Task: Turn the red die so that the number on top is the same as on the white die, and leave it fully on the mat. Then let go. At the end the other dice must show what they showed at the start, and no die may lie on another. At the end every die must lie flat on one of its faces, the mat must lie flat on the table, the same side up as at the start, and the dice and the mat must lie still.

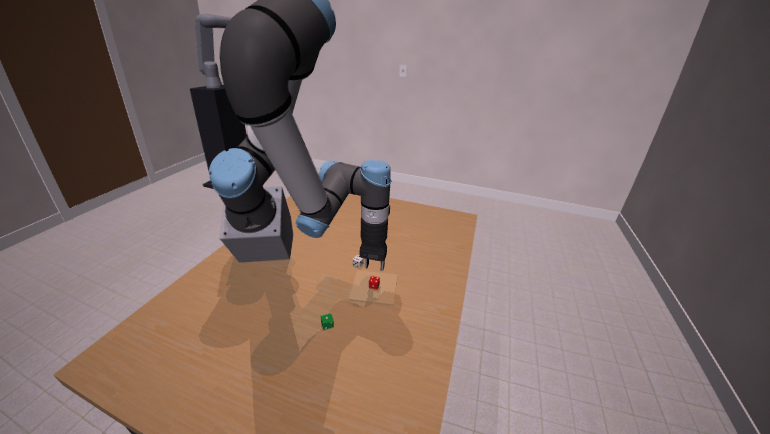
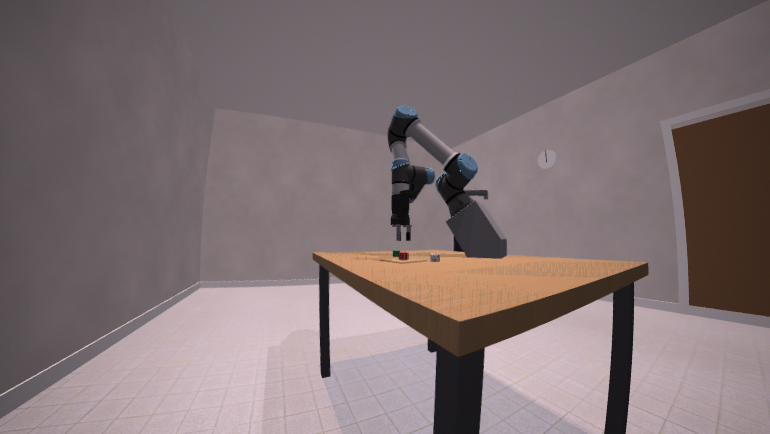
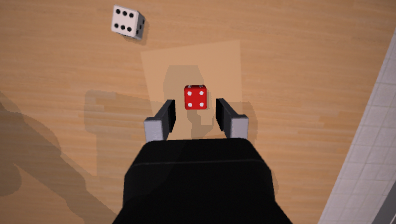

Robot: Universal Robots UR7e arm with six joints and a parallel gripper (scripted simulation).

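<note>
My hand is 8 cm above the red die. The rest, counted from my hand: white die: 9 cm to the left, 9 cm behind, 8 cm below; then green die: 19 cm to the right, 8 cm below, 6 cm behind; then tan mat: 10 cm below.
</note>
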